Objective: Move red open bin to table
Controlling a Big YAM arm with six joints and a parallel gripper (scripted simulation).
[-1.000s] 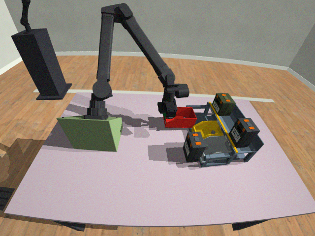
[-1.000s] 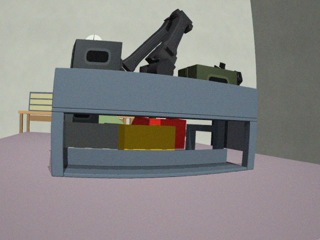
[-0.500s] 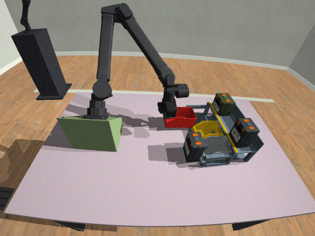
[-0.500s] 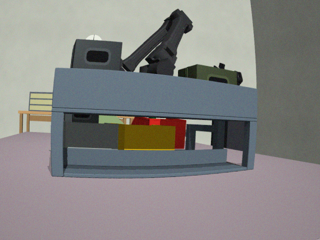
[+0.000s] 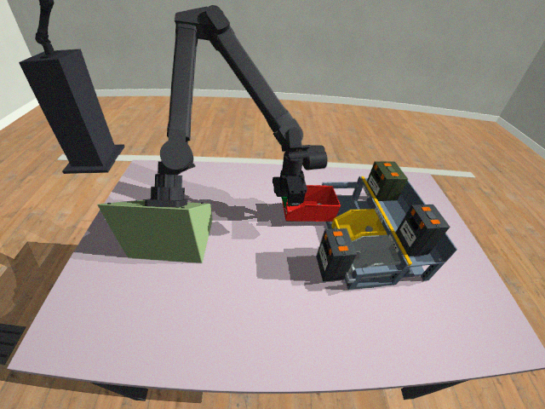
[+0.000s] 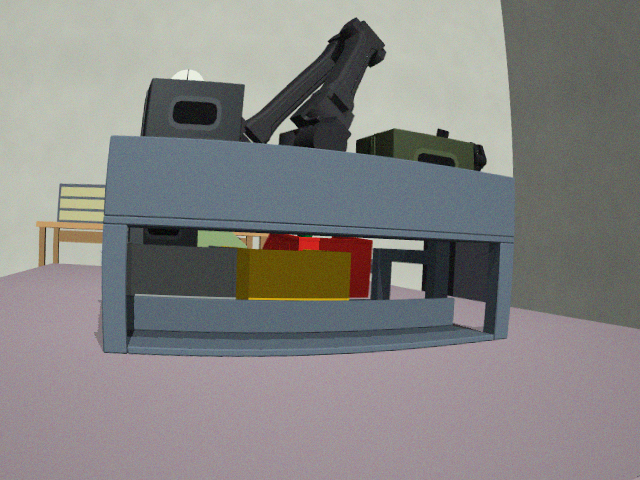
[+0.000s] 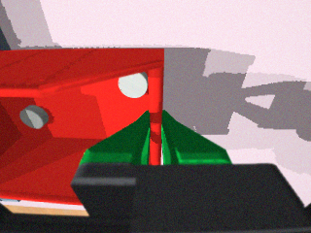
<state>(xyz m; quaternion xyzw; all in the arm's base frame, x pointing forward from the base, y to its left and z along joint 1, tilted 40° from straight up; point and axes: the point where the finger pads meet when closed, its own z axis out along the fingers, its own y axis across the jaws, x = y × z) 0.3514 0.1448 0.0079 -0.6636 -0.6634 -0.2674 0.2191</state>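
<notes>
The red open bin is 80 mm ahead of my hand. Round my hand: grey bin (250 mm ahead, 210 mm to the right, 20 mm below); yellow bin (240 mm ahead, 100 mm to the right, 20 mm below).
</notes>
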